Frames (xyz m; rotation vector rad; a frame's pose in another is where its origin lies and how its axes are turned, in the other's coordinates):
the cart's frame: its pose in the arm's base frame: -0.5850 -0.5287 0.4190 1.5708 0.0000 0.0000
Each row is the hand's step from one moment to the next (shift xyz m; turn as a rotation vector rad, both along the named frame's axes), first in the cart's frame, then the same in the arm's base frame.
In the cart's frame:
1: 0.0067 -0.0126 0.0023 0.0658 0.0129 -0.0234
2: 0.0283 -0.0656 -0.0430 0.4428 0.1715 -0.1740
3: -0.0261 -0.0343 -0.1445 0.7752 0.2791 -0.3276
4: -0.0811 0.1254 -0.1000 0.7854 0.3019 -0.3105
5: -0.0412 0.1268 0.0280 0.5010 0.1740 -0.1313
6: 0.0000 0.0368 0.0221 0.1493 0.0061 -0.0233
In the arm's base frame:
1: 0.0067 -0.0023 -0.0126 0.0658 0.0234 0.0129
2: 0.0283 0.0430 -0.0656 0.4428 0.1740 0.1715
3: -0.0261 0.1445 -0.0343 0.7752 0.3276 0.2791
4: -0.0811 0.1000 0.1254 0.7854 0.3105 0.3019
5: -0.0412 -0.0280 0.1268 0.5010 0.1313 0.1740
6: 0.0000 -0.0221 0.0368 0.1493 0.0233 0.0061

